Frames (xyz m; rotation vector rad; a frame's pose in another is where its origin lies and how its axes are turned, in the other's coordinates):
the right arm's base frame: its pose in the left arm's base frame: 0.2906 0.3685 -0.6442 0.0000 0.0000 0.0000
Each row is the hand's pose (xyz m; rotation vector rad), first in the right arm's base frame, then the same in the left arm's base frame.
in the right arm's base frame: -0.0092 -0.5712 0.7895 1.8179 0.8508 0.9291
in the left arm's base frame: 0.2814 -0.2027 0.1453 1.8179 0.8508 0.9291
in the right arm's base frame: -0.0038 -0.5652 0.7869 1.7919 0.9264 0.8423
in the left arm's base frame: 0.2868 -0.1967 0.1427 1.7919 0.9264 0.8423
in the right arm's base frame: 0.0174 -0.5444 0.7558 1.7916 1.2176 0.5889
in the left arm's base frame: 0.3080 -0.1759 0.1116 1.7916 1.2176 0.5889
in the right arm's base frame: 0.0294 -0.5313 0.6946 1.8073 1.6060 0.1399
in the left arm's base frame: 0.3200 -0.1628 0.0504 1.8073 1.6060 0.1399
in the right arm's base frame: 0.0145 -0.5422 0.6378 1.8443 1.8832 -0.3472
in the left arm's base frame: 0.3051 -0.1737 -0.0064 1.8443 1.8832 -0.3472
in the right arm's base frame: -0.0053 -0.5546 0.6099 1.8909 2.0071 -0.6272
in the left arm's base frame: 0.2853 -0.1861 -0.0343 1.8909 2.0071 -0.6272
